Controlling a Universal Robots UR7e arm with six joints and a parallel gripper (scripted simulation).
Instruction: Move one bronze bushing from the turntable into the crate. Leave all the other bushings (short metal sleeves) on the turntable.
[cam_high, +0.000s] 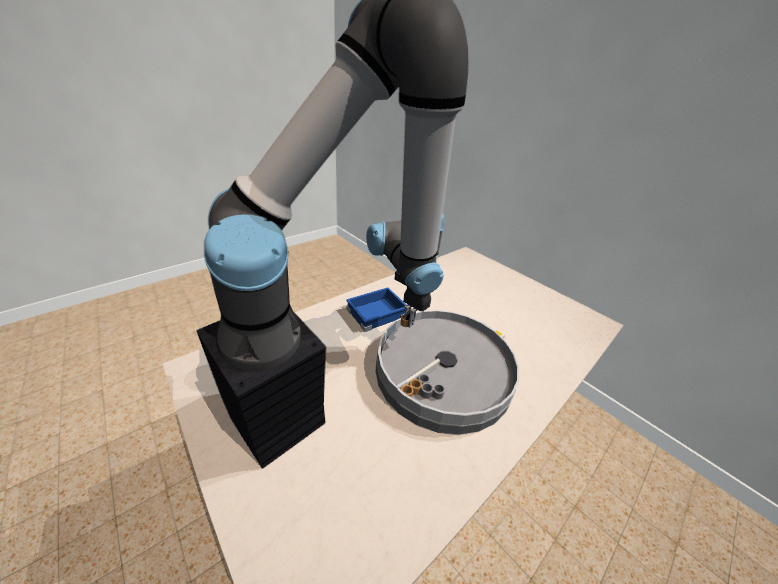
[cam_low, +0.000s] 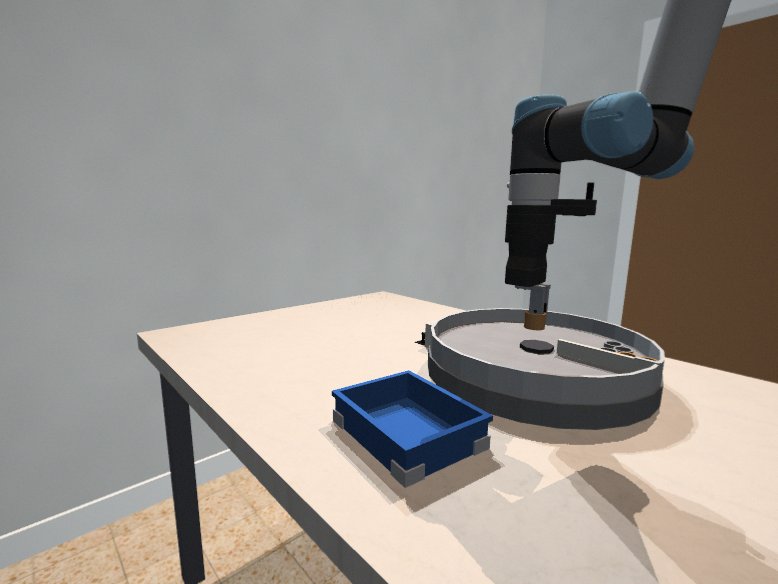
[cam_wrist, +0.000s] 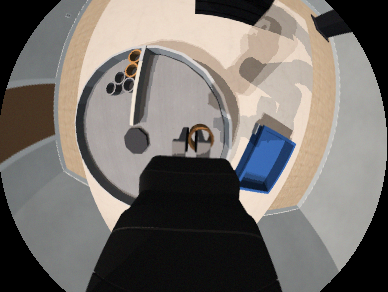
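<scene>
Now: hand 22 cm to the right of the blue crate, 13 cm above it and 9 cm short of it. The rest, counted from my hand: round grey turntable: 13 cm to the right, 11 cm below, 5 cm ahead.
</scene>
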